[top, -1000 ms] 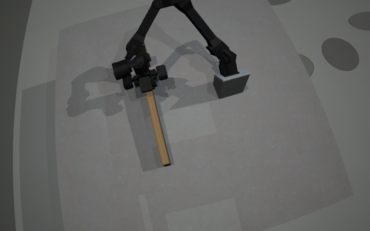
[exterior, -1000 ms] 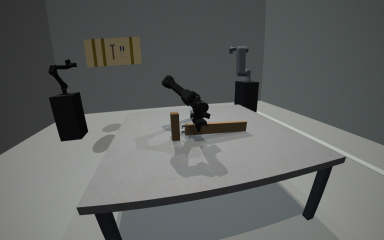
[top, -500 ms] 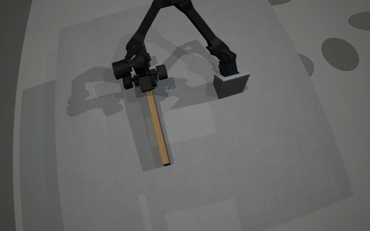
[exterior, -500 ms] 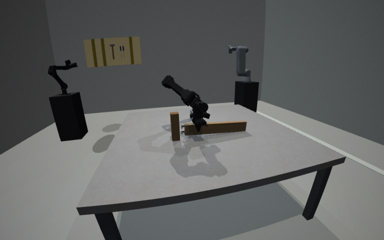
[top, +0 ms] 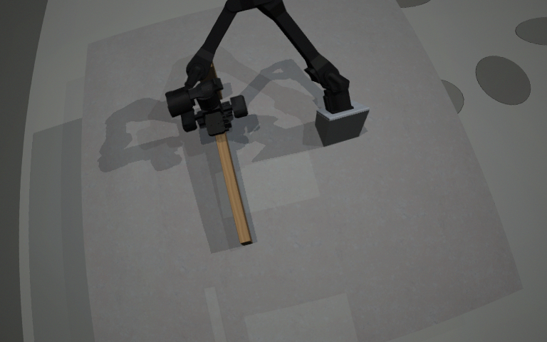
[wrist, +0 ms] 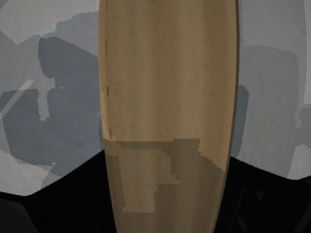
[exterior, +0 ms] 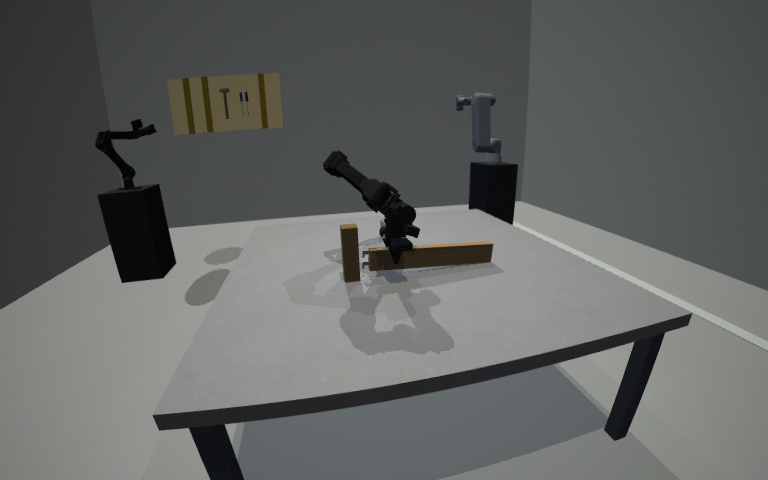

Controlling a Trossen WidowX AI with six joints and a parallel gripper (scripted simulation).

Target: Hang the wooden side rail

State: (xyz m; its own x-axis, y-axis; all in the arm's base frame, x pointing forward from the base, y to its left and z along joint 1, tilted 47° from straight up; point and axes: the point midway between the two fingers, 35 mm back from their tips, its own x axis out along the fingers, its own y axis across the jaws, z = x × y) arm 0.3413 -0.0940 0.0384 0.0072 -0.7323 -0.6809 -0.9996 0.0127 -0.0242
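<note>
Right now my gripper tip is 1 cm past the headboard post, 15 cm to the left of it and 4 cm below it.
</note>
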